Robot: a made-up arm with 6 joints.
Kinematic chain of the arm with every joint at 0, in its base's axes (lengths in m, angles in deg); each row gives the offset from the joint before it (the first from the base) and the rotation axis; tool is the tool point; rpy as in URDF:
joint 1: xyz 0 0 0.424 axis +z
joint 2: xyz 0 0 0 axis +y
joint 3: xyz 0.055 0 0.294 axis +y
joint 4: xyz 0.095 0 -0.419 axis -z
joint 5: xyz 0 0 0 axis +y
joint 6: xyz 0.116 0 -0.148 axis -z
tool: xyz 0 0 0 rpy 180 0 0
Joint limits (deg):
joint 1: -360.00..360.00
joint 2: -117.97..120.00
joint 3: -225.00..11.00
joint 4: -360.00..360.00
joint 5: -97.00..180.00
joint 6: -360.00..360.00
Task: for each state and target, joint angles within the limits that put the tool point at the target. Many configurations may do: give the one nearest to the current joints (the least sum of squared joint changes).
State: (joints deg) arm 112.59 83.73 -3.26 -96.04 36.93 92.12
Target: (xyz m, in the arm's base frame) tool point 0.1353 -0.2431 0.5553
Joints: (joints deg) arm 132.16 116.87 11.00 -115.64 16.33 92.12
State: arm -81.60 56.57 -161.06 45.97 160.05 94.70
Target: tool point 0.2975 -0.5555 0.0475
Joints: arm -74.21 97.14 -150.90 46.17 123.10 94.70
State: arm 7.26 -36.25 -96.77 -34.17 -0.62 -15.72
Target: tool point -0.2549 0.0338 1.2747
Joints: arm 3.75 -43.27 -127.79 -29.90 5.58 -15.72
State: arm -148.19 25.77 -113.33 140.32 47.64 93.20
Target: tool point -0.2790 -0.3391 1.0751
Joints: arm -131.94 -22.58 -92.13 138.10 46.83 93.20
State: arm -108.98 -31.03 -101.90 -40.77 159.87 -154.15
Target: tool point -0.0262 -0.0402 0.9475
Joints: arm -99.68 -40.43 -114.74 -6.83 159.64 -154.15
